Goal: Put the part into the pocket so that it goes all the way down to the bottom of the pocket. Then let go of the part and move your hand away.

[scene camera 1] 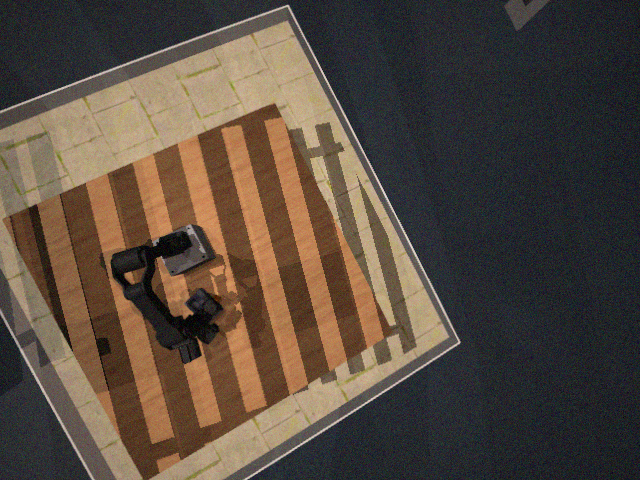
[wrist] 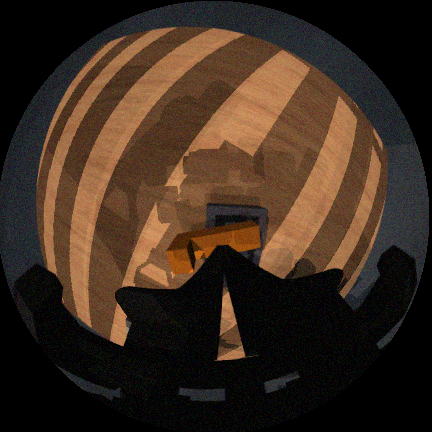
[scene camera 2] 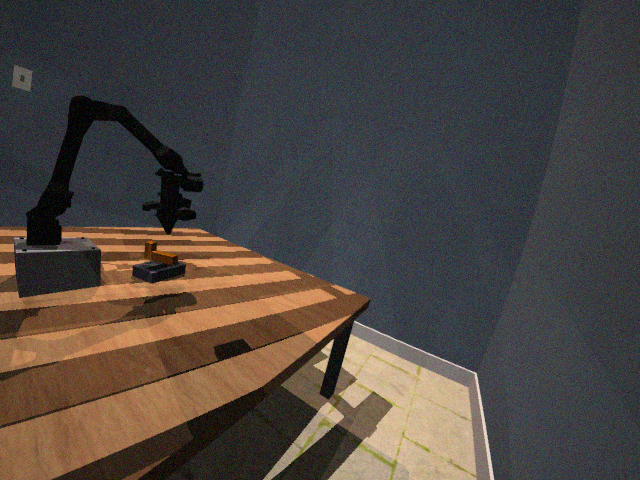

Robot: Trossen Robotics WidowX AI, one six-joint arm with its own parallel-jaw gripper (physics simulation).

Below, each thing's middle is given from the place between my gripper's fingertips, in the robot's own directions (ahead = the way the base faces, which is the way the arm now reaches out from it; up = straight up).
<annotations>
Right now my hand is 60 mm above the orange part point(wrist: 187, 246), 20 mm past it and 10 mm to the left of it. Also, from my hand: dark grey pocket block point(scene camera 2: 152, 271) (110 mm below, 40 mm to the right, 40 mm behind).
</annotations>
